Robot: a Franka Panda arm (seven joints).
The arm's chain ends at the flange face. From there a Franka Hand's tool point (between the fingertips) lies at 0.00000 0.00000 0.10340 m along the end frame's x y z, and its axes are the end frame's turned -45 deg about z.
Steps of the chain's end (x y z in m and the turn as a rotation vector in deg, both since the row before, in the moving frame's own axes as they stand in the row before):
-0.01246 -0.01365 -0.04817 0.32 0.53 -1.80
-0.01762 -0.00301 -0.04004 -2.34 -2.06 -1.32
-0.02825 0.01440 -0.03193 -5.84 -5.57 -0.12
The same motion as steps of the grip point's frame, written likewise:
0.00193 -0.01821 -0.04818 -0.15 0.60 -1.80
-0.01594 -0.01417 -0.04019 -0.20 -3.11 -1.32
-0.04467 -0.00943 -0.03295 -0.19 -8.07 -0.12

